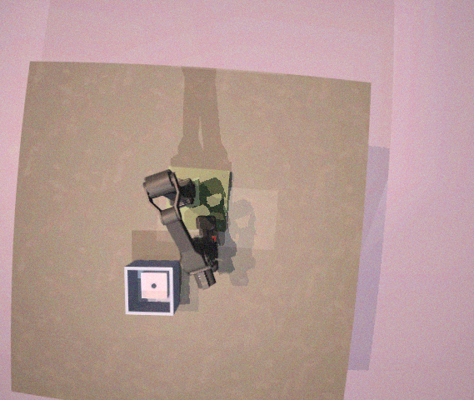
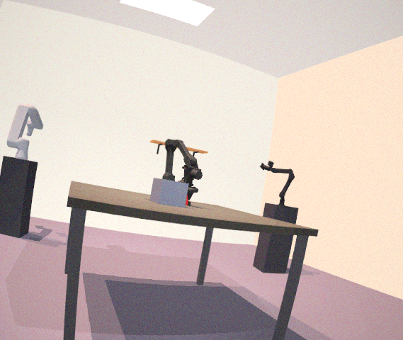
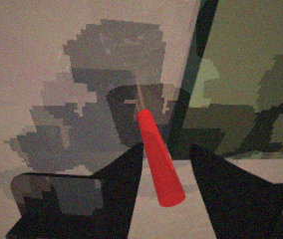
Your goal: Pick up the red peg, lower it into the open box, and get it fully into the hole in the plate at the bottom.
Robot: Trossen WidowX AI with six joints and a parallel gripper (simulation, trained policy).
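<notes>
The red peg is 10 mm ahead of my gripper tip. Also, from my gripper tip: plate 220 mm ahead, 160 mm to the right, 10 mm above.
</notes>
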